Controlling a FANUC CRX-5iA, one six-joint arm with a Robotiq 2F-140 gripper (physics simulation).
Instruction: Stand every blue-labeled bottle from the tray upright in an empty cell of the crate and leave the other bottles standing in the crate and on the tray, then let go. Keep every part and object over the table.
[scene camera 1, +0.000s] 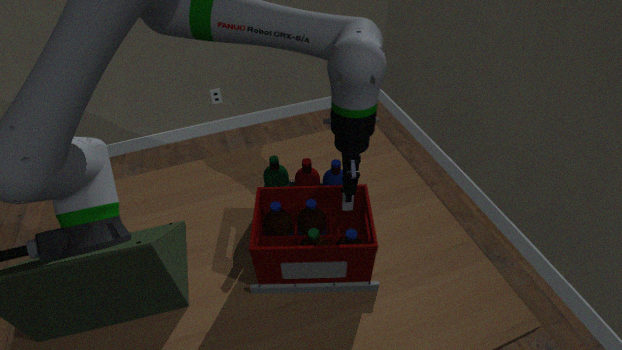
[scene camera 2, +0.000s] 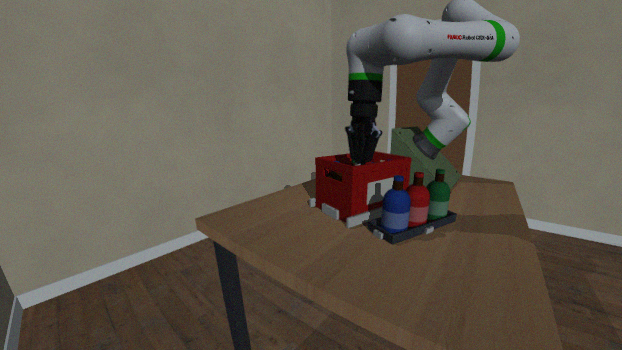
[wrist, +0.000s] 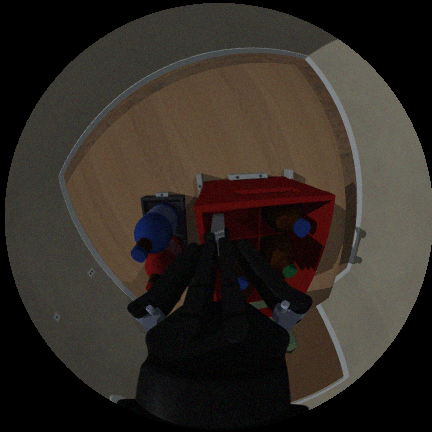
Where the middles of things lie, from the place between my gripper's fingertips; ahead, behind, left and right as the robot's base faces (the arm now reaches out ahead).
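Labels:
Blue-labeled bottle (scene camera 2: 396, 202): my hand is 3 cm above it, 3 cm short of it and 12 cm to the right of it. Counted from my hand, the red bottle (scene camera 2: 419, 194) is 3 cm below, 3 cm behind and 17 cm to the left, while the green bottle (scene camera 2: 439, 190) is 3 cm below, 11 cm behind and 22 cm to the left.

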